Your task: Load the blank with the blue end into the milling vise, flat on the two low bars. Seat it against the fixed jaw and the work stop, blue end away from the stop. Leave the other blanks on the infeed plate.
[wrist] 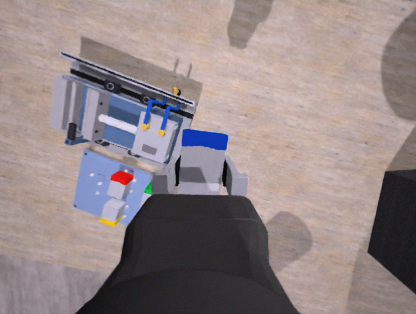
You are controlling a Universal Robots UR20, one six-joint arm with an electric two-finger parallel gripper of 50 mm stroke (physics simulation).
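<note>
My gripper (201, 163) is shut on the grey blank with the blue end (204, 157). The blue end points up in the view, away from the gripper body. The held blank is above the table, just right of the milling vise (122, 107) in the view. The vise lies at upper left, turned at an angle, with a grey jaw block (92, 115) across its left part. I cannot tell the work stop or the two low bars apart. The infeed plate (85, 185) lies below the vise in the view.
The infeed plate bears a blank with a red end (120, 185), one with a yellow end (113, 209) and one with a green end (148, 188), partly hidden by the gripper. A grey block with blue hoses (154, 139) sits at the vise's right end. A black box (397, 220) stands at far right.
</note>
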